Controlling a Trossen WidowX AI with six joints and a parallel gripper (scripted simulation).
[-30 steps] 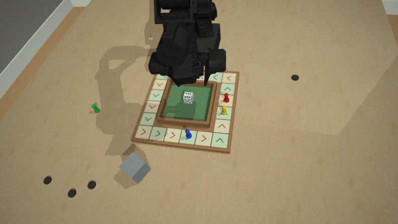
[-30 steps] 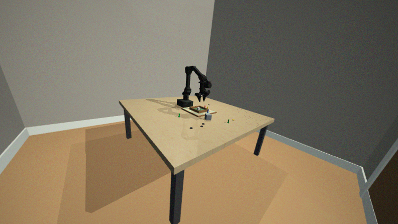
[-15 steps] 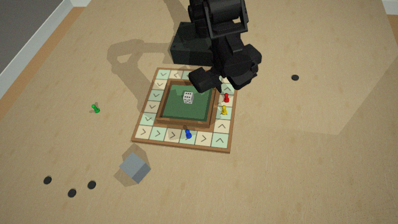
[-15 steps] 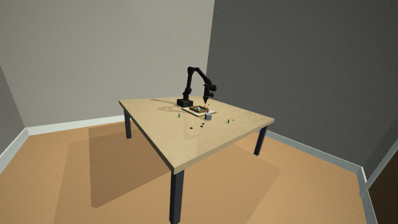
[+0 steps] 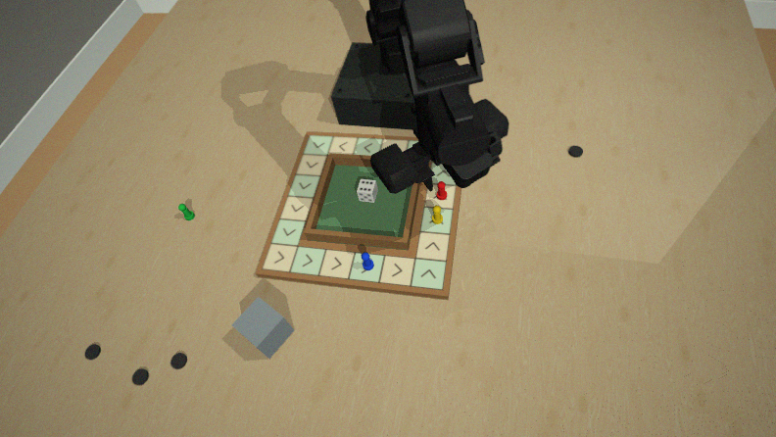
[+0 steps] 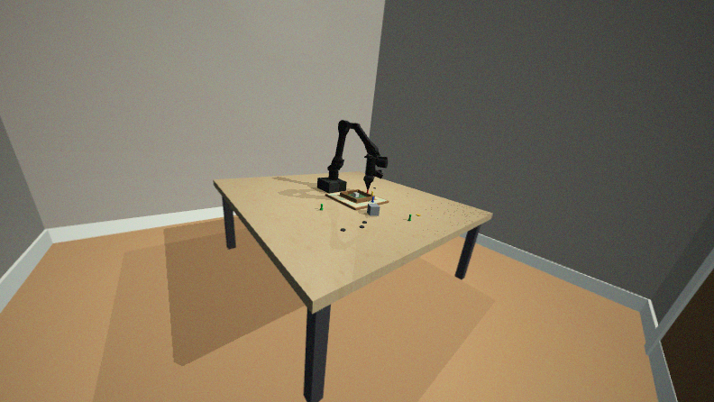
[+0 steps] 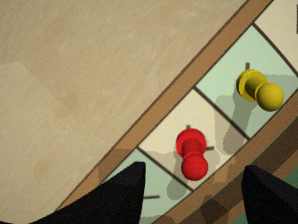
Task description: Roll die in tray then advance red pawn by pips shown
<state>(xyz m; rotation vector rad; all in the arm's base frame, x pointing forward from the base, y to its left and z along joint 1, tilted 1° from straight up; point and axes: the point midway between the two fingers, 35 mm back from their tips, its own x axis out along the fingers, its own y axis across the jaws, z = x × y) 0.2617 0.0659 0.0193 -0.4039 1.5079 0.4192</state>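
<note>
Now: gripper tip 2 cm above the red pawn. Round my gripper tip: white die 12 cm to the right, 2 cm below, 1 cm behind; green felt tray 12 cm to the right, 4 cm below; yellow pawn 4 cm ahead, 2 cm below, 1 cm to the right.
</note>
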